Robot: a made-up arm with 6 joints.
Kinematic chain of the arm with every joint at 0, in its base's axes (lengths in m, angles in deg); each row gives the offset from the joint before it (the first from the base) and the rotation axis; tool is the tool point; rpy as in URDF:
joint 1: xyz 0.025 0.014 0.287 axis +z
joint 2: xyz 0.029 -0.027 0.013 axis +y
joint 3: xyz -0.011 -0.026 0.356 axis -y
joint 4: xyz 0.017 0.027 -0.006 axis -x
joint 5: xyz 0.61 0.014 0 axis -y
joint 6: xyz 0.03 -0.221 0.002 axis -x
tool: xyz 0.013 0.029 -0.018 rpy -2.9 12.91 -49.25
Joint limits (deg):
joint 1: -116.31..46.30
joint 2: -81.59..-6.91
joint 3: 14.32..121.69
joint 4: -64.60..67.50
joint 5: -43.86..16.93
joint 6: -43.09..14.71
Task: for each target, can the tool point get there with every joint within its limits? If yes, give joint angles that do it. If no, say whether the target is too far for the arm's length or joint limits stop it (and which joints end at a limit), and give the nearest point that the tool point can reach.
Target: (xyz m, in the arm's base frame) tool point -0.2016 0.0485 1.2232
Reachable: yes | joints -43.15 -46.05 52.30 -53.80 7.72 -21.61
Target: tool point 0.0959 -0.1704 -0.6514
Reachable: no: joint limits stop it (at a limit: joint 1, joint 2, joint 3, joint 4, joint 5, joint 6) | nearest point -0.4667 -0.7016 -0.0466 | short by 0.982 m
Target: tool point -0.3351 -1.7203 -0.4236
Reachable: no: too far | nearest point -0.4692 -0.7978 0.0365 | short by 1.040 m
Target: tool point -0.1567 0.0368 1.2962
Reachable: yes | joints -81.66 -21.82 70.60 -24.30 -26.03 -31.45
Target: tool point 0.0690 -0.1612 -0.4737
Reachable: no: joint limits stop it (at a limit: joint 1, joint 2, joint 3, joint 4, joint 5, joint 6) | nearest point -0.4667 -0.7016 -0.0466 | short by 0.873 m
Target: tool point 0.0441 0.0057 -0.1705
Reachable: no: joint limits stop it (at a limit: joint 1, joint 2, joint 3, joint 4, joint 5, joint 6) | nearest point 0.2803 0.8439 -0.0466 | short by 0.880 m
